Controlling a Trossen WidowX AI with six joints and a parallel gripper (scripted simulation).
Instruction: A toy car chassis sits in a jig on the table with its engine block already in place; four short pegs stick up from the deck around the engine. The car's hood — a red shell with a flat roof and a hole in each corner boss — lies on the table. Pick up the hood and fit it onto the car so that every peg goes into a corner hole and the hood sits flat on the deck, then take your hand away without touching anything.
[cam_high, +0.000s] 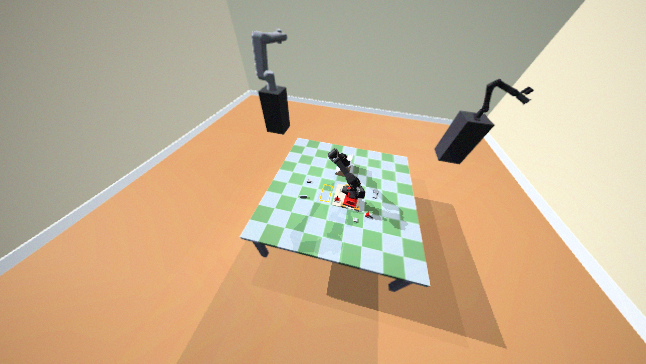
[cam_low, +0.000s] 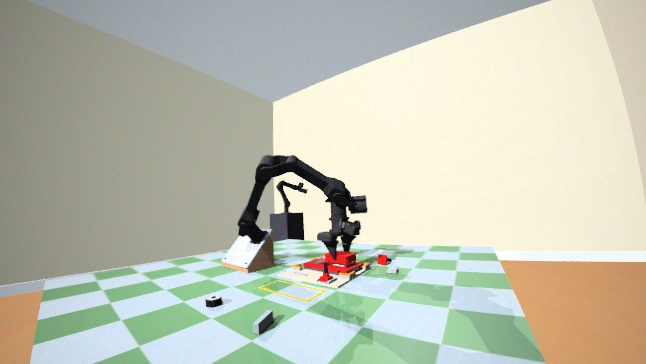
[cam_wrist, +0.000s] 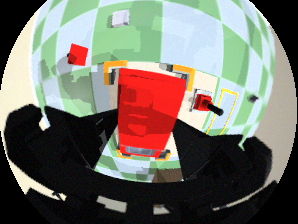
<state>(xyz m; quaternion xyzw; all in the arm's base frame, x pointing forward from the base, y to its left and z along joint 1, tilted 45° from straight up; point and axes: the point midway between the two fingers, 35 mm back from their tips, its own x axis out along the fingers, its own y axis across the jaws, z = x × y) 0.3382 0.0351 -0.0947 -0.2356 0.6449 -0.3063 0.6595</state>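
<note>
My gripper tip is 1 cm below the red hood. Also, from my gripper tip: grey engine block: 3 cm below; then black wheel: 13 cm behind, 41 cm to the right, 4 cm below; then beige jig: 4 cm behind, 2 cm to the right, 4 cm below.
</note>
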